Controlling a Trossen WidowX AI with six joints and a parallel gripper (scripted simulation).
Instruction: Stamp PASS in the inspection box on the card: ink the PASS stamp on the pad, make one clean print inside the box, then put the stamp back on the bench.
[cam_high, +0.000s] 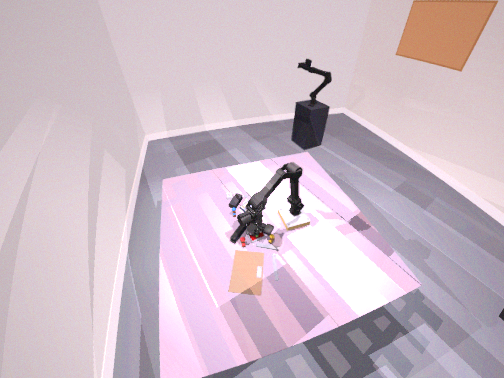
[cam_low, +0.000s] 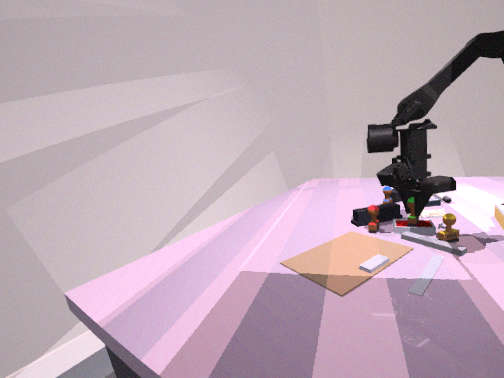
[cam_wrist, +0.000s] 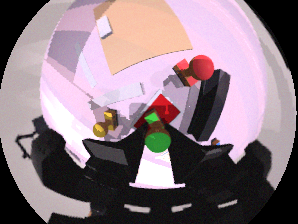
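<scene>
The green-knobbed stamp is right at my gripper tip. Also, from my gripper tip: red ink pad: 3 cm below; then red-knobbed stamp: 9 cm ahead, 2 cm below, 1 cm to the left; then yellow-knobbed stamp: 7 cm to the left, 6 cm behind, 2 cm below.
</scene>
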